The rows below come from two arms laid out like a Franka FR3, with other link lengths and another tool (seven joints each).
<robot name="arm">
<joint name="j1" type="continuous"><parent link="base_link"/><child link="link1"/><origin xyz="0 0 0.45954"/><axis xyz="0 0 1"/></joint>
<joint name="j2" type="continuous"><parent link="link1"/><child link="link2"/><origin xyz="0 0 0" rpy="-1.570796 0 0"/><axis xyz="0 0 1"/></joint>
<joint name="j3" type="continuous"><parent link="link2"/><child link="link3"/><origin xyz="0 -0.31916 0" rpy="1.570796 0 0"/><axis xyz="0 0 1"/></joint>
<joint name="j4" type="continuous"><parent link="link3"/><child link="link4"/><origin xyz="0.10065 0 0" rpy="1.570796 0 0"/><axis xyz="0 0 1"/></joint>
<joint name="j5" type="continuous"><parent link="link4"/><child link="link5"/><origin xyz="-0.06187 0.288 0" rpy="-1.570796 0 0"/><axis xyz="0 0 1"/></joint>
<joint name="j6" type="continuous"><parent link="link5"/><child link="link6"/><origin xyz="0 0 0" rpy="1.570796 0 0"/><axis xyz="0 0 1"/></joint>
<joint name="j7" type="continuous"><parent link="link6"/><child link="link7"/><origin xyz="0.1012 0 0" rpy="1.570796 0 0"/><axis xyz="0 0 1"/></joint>
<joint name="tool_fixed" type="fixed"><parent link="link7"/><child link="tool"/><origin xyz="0.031 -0.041 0.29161" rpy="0 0.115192 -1.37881"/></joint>
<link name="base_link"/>
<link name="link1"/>
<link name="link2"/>
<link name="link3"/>
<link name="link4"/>
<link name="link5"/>
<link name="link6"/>
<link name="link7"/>
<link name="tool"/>
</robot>
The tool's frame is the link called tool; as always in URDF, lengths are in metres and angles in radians. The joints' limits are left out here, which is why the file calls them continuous.
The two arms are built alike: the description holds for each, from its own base.
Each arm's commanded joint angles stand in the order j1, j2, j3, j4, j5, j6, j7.
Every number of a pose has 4 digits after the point.
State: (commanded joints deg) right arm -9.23 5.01 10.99 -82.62 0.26 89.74 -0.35; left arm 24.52 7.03 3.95 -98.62 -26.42 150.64 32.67
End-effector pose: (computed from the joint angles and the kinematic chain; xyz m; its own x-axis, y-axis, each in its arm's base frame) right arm 0.5543 0.0575 0.5576 0.1496 0.9784 0.1426 0.9872 -0.1558 0.0338; left arm 0.6492 0.3615 0.6392 -0.1813 0.9628 0.2005 0.6708 -0.0281 0.7411
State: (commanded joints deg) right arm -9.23 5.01 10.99 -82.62 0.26 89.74 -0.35; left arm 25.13 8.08 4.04 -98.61 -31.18 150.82 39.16
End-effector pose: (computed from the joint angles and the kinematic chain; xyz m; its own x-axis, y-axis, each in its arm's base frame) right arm 0.5543 0.0575 0.5576 0.1496 0.9784 0.1426 0.9872 -0.1558 0.0338; left arm 0.6519 0.3673 0.6295 -0.1466 0.9672 0.2073 0.6633 -0.0593 0.7460
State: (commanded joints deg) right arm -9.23 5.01 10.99 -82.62 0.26 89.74 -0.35; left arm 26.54 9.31 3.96 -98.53 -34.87 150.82 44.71
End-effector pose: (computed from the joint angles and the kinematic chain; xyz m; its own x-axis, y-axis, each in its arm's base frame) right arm 0.5543 0.0575 0.5576 0.1496 0.9784 0.1426 0.9872 -0.1558 0.0338; left arm 0.6500 0.3808 0.6171 -0.1265 0.9679 0.2172 0.6617 -0.0808 0.7454
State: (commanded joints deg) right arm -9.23 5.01 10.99 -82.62 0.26 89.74 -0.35; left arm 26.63 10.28 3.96 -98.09 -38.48 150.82 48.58
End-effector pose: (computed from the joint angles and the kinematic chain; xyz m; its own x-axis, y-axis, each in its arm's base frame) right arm 0.5543 0.0575 0.5576 0.1496 0.9784 0.1426 0.9872 -0.1558 0.0338; left arm 0.6551 0.3811 0.6112 -0.1076 0.9715 0.2114 0.6491 -0.0924 0.7551
